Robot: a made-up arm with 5 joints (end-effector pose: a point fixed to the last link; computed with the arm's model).
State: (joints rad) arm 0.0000 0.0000 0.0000 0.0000 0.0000
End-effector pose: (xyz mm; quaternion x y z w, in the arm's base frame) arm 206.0 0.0 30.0 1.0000 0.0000 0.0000 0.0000
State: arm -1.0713 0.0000 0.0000 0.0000 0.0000
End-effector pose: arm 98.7 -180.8 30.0 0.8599 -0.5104 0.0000 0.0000
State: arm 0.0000 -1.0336 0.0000 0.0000 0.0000
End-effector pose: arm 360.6 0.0 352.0 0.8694 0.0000 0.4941 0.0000
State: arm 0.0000 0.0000 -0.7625 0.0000 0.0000
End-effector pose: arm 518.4 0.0 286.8 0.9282 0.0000 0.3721 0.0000
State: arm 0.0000 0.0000 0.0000 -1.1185 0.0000
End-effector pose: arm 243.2 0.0 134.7 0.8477 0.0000 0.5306 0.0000
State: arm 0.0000 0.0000 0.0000 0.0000 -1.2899
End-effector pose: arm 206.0 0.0 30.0 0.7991 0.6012 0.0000 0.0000
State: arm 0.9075 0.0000 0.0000 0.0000 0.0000
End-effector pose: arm 126.9 162.3 30.0 0.8988 0.4383 0.0000 0.0000
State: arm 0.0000 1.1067 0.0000 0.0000 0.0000
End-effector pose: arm -173.3 0.0 9.9 0.8508 0.0000 -0.5255 0.0000
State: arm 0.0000 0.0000 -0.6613 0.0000 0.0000
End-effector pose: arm 489.6 0.0 240.0 0.9458 0.0000 0.3247 0.0000
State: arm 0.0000 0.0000 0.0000 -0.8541 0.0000
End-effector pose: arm 245.5 0.0 107.2 0.9102 0.0000 0.4142 0.0000
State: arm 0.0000 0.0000 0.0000 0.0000 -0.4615
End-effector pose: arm 206.0 0.0 30.0 0.9735 0.2287 0.0000 0.0000
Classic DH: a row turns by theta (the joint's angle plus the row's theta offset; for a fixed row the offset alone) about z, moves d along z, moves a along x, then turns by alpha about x. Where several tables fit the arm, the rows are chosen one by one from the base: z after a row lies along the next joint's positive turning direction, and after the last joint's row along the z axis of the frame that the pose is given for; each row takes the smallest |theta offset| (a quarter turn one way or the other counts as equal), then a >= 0, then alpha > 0; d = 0 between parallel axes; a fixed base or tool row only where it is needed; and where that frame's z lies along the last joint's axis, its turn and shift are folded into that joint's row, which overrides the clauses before.
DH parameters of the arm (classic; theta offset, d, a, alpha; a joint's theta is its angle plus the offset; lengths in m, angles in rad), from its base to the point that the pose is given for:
joint 1: 0 0.327 0 -1.5708
joint 2: -1.383 0 0.225 0
joint 3: -0.4111 0 -0.4471 0
joint 4: -1.3475 0 -0.065 1.5708
joint 5: 3.1416 0.082 0 0

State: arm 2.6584 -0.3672 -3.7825 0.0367 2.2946
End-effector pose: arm 501.3 -263.0 689.8 0.4591 0.0844 0.6959 0.5458
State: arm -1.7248 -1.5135 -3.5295 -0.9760 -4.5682
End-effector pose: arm 85.5 550.6 50.3 0.1473 0.9803 0.1317 0.0006
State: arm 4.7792 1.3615 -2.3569 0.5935 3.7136
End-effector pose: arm 49.2 -734.9 127.6 0.8441 0.4977 -0.0897 0.1783
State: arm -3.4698 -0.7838 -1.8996 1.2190 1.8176
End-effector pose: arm -62.7 21.3 1004.0 -0.6534 -0.3552 0.4531 0.4916
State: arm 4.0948 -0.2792 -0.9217 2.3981 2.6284
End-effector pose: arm -213.8 -301.0 395.3 -0.6138 -0.5529 -0.5499 0.1230
